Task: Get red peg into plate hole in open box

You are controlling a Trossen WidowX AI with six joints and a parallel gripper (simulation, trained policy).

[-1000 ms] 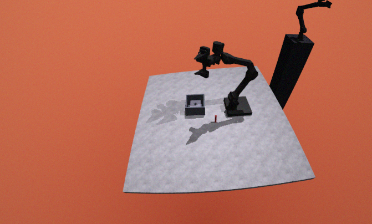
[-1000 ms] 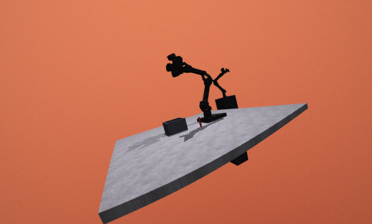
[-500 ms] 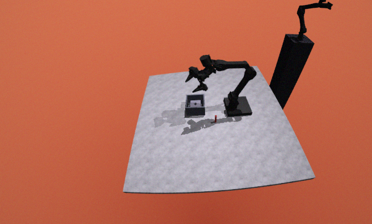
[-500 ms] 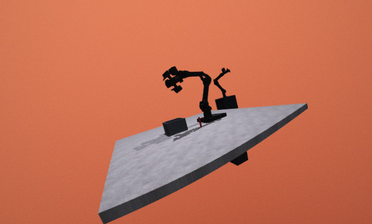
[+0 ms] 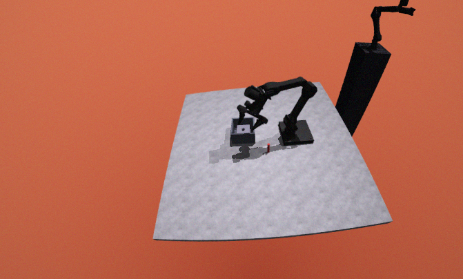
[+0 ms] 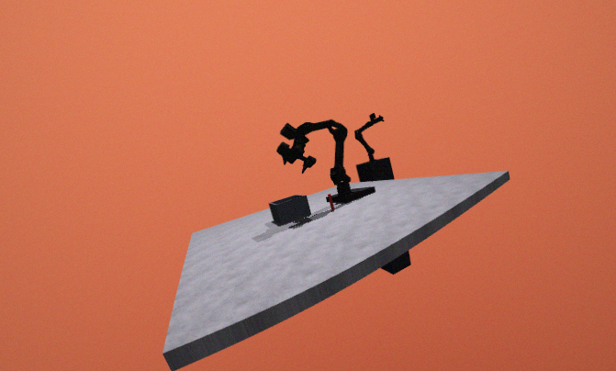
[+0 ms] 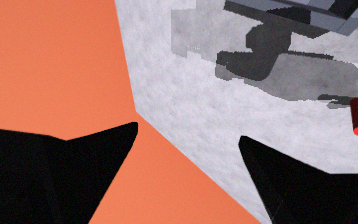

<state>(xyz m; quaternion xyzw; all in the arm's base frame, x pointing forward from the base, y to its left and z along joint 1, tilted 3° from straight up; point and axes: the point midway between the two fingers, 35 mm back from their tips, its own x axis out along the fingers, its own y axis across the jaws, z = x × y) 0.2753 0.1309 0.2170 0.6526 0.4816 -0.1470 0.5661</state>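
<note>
Now: gripper tip 140 mm past the red peg, 10 mm to the left of it and 200 mm above it. Round my gripper tip: dark box 30 mm ahead, 150 mm to the right, 210 mm below; light plate 30 mm ahead, 150 mm to the right, 190 mm below.
</note>
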